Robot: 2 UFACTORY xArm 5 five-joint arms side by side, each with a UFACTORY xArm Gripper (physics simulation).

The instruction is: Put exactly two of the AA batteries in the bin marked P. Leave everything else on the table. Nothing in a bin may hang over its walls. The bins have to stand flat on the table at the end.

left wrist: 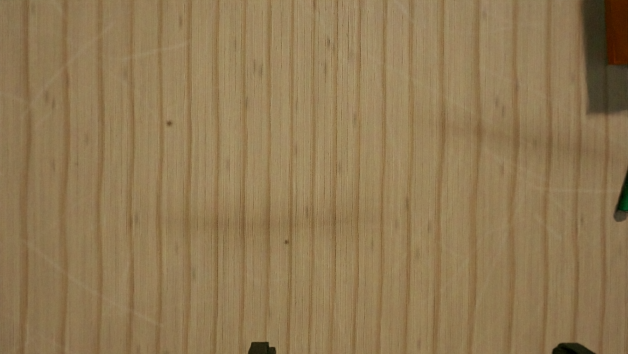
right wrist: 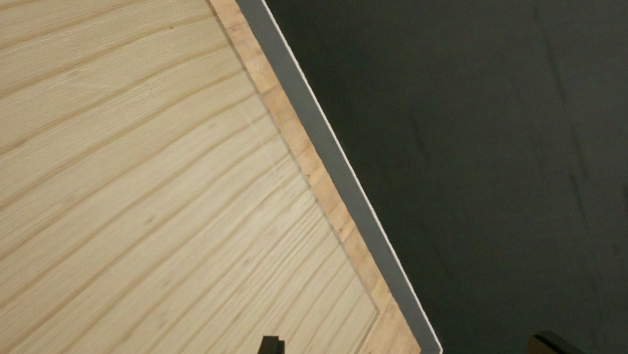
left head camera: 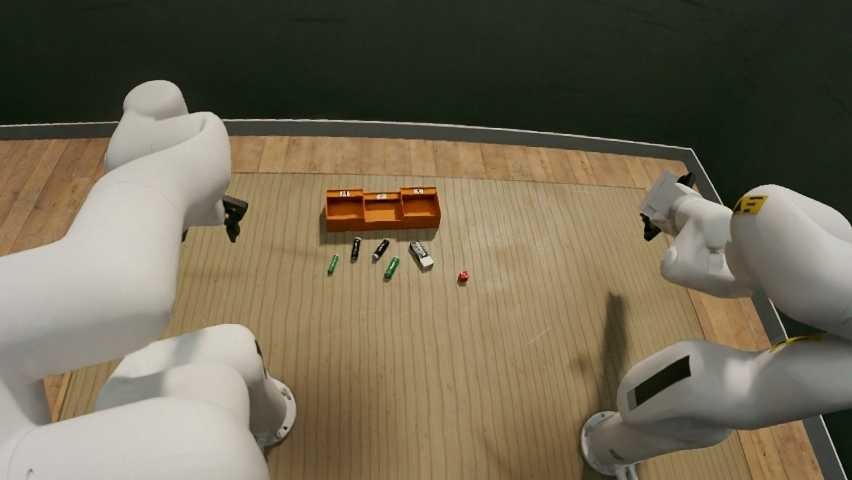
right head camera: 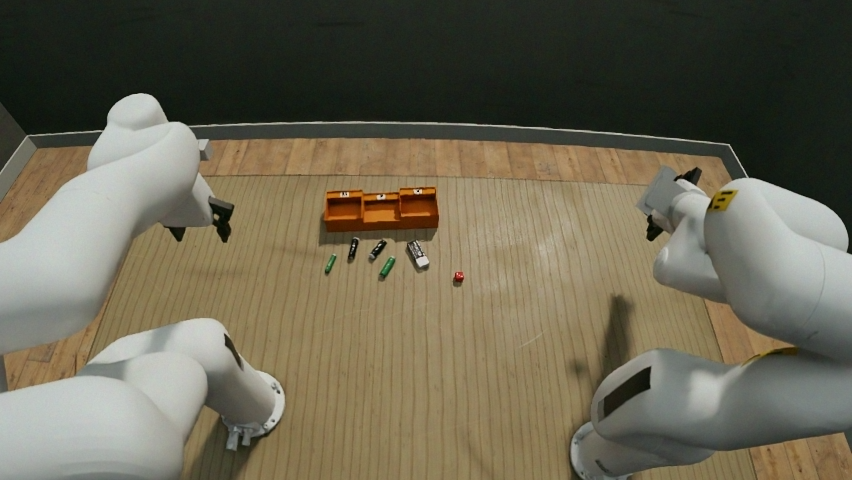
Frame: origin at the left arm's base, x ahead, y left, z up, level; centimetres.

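Seen in the pictures: left gripper, fingertip midpoint: [left head camera: 209, 235] [right head camera: 204, 235]; left arm's base, origin of the base link: [left head camera: 261, 411] [right head camera: 253, 404]; right arm's base, origin of the base link: [left head camera: 609, 443] [right head camera: 601, 453].
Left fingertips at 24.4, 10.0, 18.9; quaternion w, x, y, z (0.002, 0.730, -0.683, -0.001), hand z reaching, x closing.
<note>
Pixels of each thing's top centre, then the offset from my left fingertips to it, as dx, dy, dz.
- thicker green battery, middle of its top: [left head camera: 392, 265] [right head camera: 387, 264] +7.6, -32.3, -17.5
- thinner green battery, middle of its top: [left head camera: 333, 262] [right head camera: 330, 261] +7.5, -19.9, -17.9
- middle orange bin, middle of its top: [left head camera: 383, 202] [right head camera: 381, 202] +21.7, -29.3, -14.3
- white eraser, middle of its top: [left head camera: 421, 252] [right head camera: 418, 252] +11.3, -38.5, -17.6
- red die, middle of its top: [right head camera: 459, 274] [left head camera: 464, 274] +6.3, -47.4, -17.3
Two black batteries, one [left head camera: 355, 248] [right head camera: 353, 248] upright in the picture and one [left head camera: 380, 249] [right head camera: 377, 249] slanted, lie below the bins. A thicker green battery [left head camera: 391, 267] [right head camera: 387, 267] and a thinner green battery [left head camera: 332, 264] [right head camera: 330, 263] [left wrist: 623, 202] lie nearby. I cannot read their sizes. The middle orange bin [left head camera: 382, 211] [right head camera: 381, 211], whose small label looks like P, is empty and stands flat. My left gripper [left head camera: 208, 237] [right head camera: 201, 238] [left wrist: 417, 348] is open above the table, left of the bins. My right gripper [left head camera: 668, 207] [right head camera: 672, 205] [right wrist: 413, 344] is open at far right.
Joined orange bins stand left [left head camera: 345, 208] [right head camera: 344, 209] and right [left head camera: 419, 206] [right head camera: 418, 206] of the middle one. A black and white eraser [left head camera: 421, 254] [right head camera: 417, 254] lies below the right bin. A red die [left head camera: 463, 276] [right head camera: 458, 276] lies farther right.
</note>
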